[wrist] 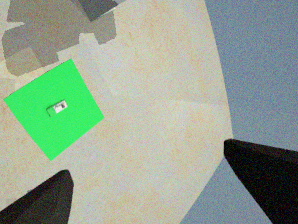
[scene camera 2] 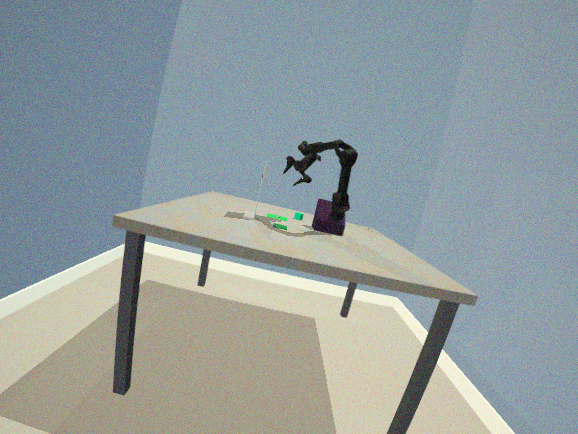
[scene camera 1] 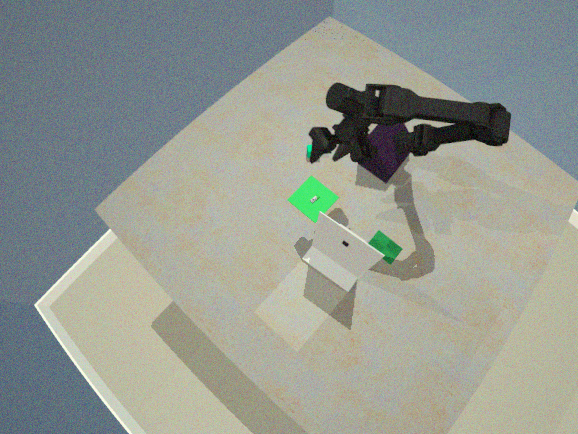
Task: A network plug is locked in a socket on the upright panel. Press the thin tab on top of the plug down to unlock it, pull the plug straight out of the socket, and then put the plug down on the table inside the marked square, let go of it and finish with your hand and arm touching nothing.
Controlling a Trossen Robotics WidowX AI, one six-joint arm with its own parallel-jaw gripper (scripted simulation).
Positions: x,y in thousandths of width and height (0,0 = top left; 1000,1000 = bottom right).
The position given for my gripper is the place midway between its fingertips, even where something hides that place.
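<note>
My gripper (scene camera 1: 558,372), which the wrist view shows me too (wrist: 502,730), is open, and it holds nothing. Then there is a bright green marked square (scene camera 1: 522,455), and I can see that square in the wrist view as well (wrist: 180,600).
</note>
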